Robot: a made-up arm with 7 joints.
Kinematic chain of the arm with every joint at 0, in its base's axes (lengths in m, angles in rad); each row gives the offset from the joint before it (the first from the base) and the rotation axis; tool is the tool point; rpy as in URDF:
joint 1: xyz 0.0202 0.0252 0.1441 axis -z
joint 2: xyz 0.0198 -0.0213 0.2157 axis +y
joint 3: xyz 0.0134 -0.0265 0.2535 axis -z
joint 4: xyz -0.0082 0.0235 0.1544 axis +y
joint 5: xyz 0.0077 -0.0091 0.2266 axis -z
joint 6: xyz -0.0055 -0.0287 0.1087 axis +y
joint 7: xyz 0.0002 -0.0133 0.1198 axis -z
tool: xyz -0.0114 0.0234 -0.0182 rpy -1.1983 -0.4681 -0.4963
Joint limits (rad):
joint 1: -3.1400..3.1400
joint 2: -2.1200..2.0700
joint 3: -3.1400..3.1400
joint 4: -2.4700..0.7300
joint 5: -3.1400..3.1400
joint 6: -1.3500..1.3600
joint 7: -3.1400..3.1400
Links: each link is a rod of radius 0.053 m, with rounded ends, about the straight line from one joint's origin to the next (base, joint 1, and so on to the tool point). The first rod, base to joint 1, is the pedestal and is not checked.
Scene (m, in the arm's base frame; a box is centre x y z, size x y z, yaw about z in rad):
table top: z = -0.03
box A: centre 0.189 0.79 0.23 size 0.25 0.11 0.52 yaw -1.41
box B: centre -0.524 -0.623 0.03 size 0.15 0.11 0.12 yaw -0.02
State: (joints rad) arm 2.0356 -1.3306 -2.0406 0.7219 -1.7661 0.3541 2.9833
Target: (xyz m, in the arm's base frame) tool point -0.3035 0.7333 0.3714
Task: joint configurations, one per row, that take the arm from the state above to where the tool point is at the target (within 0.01 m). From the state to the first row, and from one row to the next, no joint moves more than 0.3 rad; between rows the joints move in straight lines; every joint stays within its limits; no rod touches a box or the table.
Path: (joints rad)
1: 1.9110 -1.1300 -1.8852 0.7239 -1.6220 0.0883 2.7806
2: 1.7863 -0.9295 -1.7297 0.7260 -1.4778 -0.1776 2.5779
3: 1.6617 -0.7289 -1.5743 0.7280 -1.3337 -0.4434 2.3752
4: 1.5370 -0.5283 -1.4189 0.7300 -1.1895 -0.7093 2.1725
5: 1.4228 -0.7287 -1.6333 0.6438 -1.3574 -0.4162 2.3672
6: 1.3085 -0.9290 -1.8477 0.5577 -1.5253 -0.1232 2.5620
7: 1.1942 -1.1293 -2.0621 0.4715 -1.6931 0.1698 2.7567
8: 1.0799 -1.3297 -2.2765 0.3854 -1.8610 0.4628 2.9515

